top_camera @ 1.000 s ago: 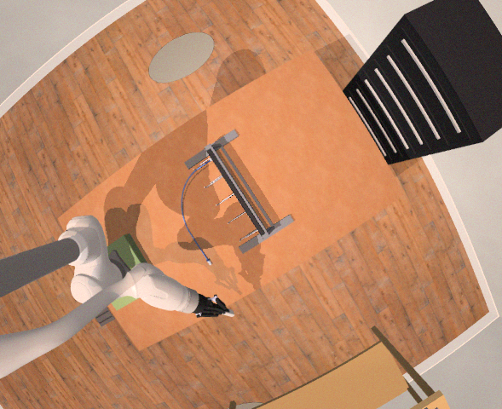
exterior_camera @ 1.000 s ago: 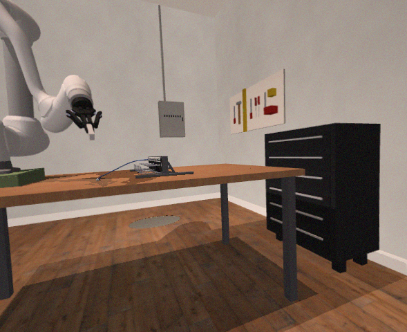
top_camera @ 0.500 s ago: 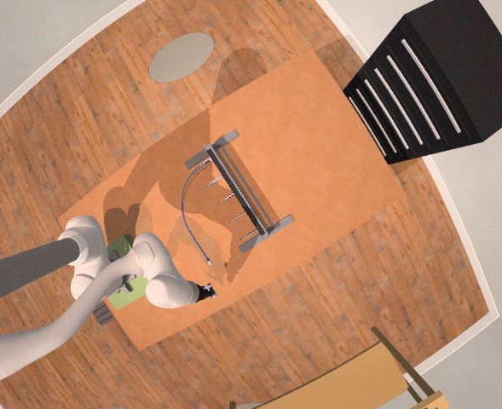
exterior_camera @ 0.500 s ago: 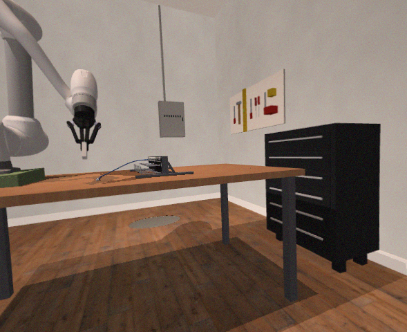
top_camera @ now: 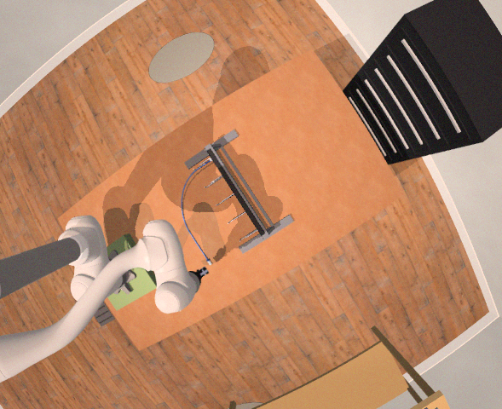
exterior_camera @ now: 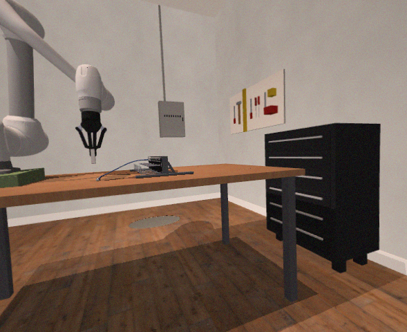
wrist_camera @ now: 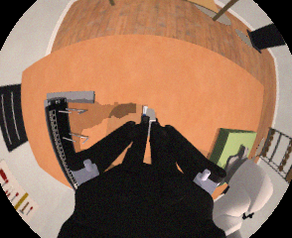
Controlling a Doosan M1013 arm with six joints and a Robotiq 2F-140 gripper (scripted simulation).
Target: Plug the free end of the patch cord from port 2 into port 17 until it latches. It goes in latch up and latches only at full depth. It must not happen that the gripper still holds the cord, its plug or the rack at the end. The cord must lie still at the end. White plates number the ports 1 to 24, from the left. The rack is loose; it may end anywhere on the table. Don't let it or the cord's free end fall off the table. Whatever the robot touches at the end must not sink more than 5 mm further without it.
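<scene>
The pale plug is 10 mm ahead of my hand and 110 mm below it.
</scene>
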